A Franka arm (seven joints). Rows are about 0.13 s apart.
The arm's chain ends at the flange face. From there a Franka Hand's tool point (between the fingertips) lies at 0.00 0.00 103.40 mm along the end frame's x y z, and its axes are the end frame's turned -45 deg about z.
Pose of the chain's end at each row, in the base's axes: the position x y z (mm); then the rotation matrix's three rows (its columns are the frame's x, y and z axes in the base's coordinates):
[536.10 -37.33 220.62], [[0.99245 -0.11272 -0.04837], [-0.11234 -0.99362 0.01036], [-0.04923 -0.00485 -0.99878]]
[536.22 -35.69 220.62], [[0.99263 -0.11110 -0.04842], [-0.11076 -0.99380 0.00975], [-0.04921 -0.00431 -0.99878]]
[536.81 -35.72 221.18], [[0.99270 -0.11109 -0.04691], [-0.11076 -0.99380 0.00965], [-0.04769 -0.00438 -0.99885]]
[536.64 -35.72 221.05], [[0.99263 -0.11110 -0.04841], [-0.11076 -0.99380 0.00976], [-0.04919 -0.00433 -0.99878]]
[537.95 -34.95 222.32], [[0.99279 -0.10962 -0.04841], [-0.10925 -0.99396 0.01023], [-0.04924 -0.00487 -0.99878]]
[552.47 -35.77 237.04], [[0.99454 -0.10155 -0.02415], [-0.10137 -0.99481 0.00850], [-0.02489 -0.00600 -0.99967]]
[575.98 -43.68 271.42], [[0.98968 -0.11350 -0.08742], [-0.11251 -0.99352 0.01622], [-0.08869 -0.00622 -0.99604]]
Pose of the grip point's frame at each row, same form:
[531.10 -36.26 117.35], [[0.78147 0.62206 -0.04837], [0.62316 -0.78203 0.01036], [-0.03138 -0.03824 -0.99878]]
[531.21 -34.68 117.35], [[0.78045 0.62334 -0.04842], [0.62440 -0.78104 0.00975], [-0.03175 -0.03784 -0.99878]]
[531.96 -34.72 117.90], [[0.78050 0.62339 -0.04691], [0.62440 -0.78104 0.00965], [-0.03062 -0.03682 -0.99885]]
[531.63 -34.71 117.78], [[0.78045 0.62334 -0.04841], [0.62440 -0.78104 0.00976], [-0.03172 -0.03784 -0.99878]]
[532.94 -33.89 119.05], [[0.77952 0.62450 -0.04841], [0.62558 -0.78009 0.01023], [-0.03137 -0.03826 -0.99878]]
[549.97 -34.89 133.67], [[0.77505 0.63144 -0.02415], [0.63176 -0.77512 0.00850], [-0.01336 -0.02184 -0.99967]]
[566.94 -42.00 168.43], [[0.78007 0.61955 -0.08742], [0.62297 -0.78208 0.01622], [-0.05832 -0.06711 -0.99604]]

